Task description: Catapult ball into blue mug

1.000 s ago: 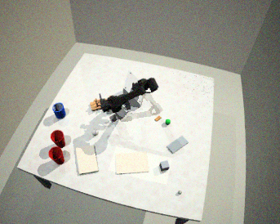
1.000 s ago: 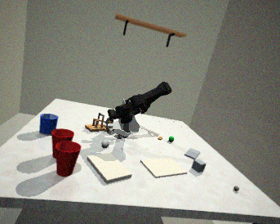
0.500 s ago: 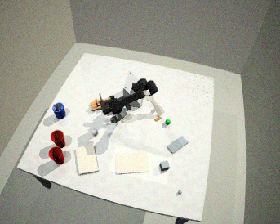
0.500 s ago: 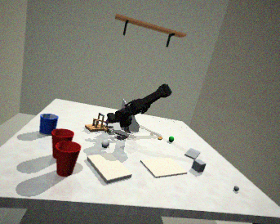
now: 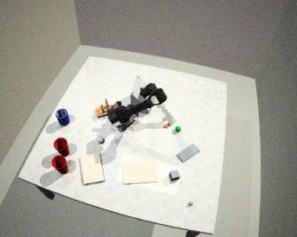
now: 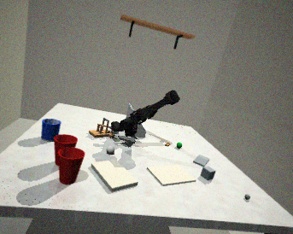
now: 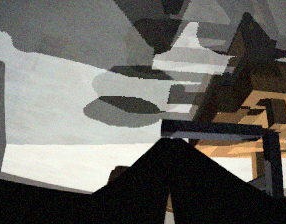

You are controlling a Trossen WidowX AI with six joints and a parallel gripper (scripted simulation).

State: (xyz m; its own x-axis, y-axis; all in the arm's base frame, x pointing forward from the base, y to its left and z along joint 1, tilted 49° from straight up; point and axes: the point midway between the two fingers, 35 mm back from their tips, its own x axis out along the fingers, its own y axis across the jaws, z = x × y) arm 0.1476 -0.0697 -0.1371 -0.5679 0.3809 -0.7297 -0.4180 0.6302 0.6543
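My gripper tip is 5 cm past the black ball, 1 cm to the left of it and 2 cm below it. Also, from my gripper tip: orange block 6 cm ahead, 36 cm to the left, 3 cm below; pale grey ball 26 cm ahead, 8 cm to the right, 2 cm below; wooden catapult 1 cm behind, 6 cm to the right, 1 cm above.
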